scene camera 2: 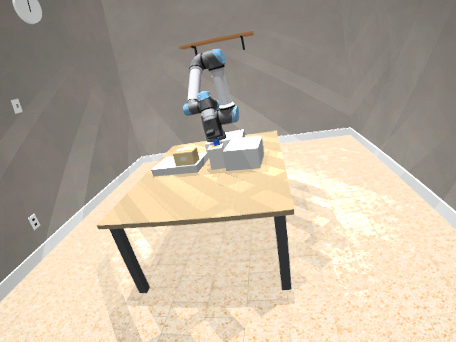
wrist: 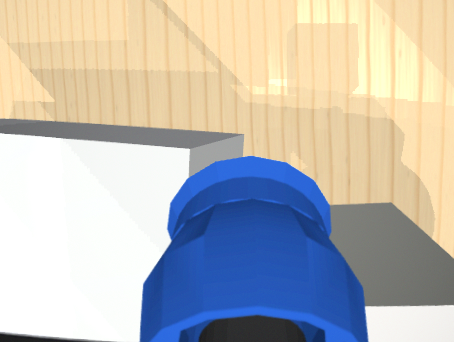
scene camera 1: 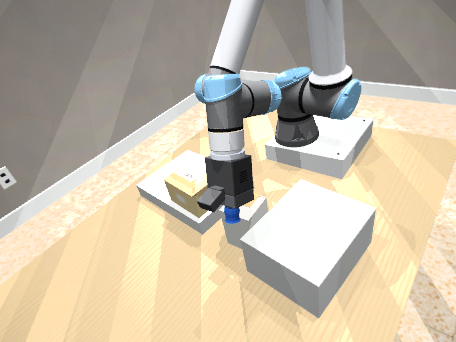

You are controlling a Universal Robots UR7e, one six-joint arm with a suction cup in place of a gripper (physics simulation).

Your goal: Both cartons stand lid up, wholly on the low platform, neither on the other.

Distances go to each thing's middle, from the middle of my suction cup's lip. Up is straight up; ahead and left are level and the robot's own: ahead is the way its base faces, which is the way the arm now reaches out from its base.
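I see the white carton with tan lid (scene camera 1: 250,213), and it sits 10 cm below my suction cup, 7 cm behind it and 4 cm to the right of it. There is also the tall white block (scene camera 1: 307,244), which I find 12 cm to the left of my suction cup, 12 cm behind it and 11 cm below it.
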